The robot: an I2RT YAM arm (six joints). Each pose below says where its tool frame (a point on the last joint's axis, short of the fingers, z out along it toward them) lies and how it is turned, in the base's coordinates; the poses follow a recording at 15 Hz.
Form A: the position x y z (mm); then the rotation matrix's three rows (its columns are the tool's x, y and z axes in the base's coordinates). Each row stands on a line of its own.
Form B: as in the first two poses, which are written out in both.
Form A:
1:
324 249 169
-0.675 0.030 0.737
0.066 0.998 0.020
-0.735 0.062 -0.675
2:
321 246 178
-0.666 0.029 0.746
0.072 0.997 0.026
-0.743 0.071 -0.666
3:
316 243 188
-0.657 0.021 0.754
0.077 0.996 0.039
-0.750 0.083 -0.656
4:
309 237 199
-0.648 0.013 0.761
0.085 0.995 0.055
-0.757 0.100 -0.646
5:
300 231 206
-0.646 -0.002 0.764
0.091 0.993 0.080
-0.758 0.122 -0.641
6:
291 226 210
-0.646 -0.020 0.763
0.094 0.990 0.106
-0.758 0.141 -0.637
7:
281 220 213
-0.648 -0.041 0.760
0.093 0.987 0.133
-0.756 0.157 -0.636
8:
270 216 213
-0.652 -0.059 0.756
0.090 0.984 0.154
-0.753 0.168 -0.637
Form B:
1: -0.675 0.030 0.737 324; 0.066 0.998 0.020 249; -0.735 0.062 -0.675 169; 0 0 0 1
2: -0.666 0.029 0.746 321; 0.072 0.997 0.026 246; -0.743 0.071 -0.666 178; 0 0 0 1
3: -0.657 0.021 0.754 316; 0.077 0.996 0.039 243; -0.750 0.083 -0.656 188; 0 0 0 1
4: -0.648 0.013 0.761 309; 0.085 0.995 0.055 237; -0.757 0.100 -0.646 199; 0 0 0 1
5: -0.646 -0.002 0.764 300; 0.091 0.993 0.080 231; -0.758 0.122 -0.641 206; 0 0 0 1
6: -0.646 -0.020 0.763 291; 0.094 0.990 0.106 226; -0.758 0.141 -0.637 210; 0 0 0 1
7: -0.648 -0.041 0.760 281; 0.093 0.987 0.133 220; -0.756 0.157 -0.636 213; 0 0 0 1
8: -0.652 -0.059 0.756 270; 0.090 0.984 0.154 216; -0.753 0.168 -0.637 213; 0 0 0 1
